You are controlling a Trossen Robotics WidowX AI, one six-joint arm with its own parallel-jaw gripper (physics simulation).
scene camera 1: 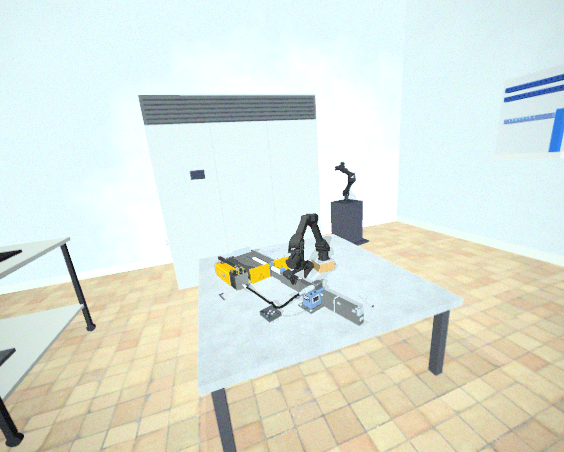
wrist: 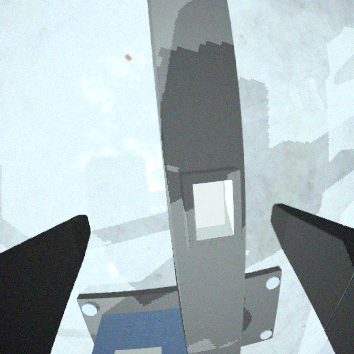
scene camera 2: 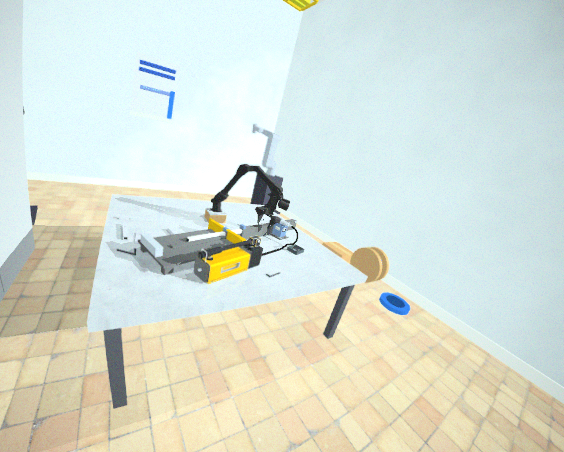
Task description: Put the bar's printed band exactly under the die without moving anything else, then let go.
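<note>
The white bar lies along the grey machine, between yellow guards and by small blue blocks. Its printed band is too small to make out, and I cannot single out the die. My gripper is open and empty, away from the bar. In the wrist view its fingers stand on either side of a long grey beam, level with a rectangular opening that shows a pale surface inside. The bar does not show in the wrist view.
A blue device stands beside the beam on a grey base plate. A black cable runs from the yellow machine housing past a small dark box. An L-shaped piece lies near the table's edge.
</note>
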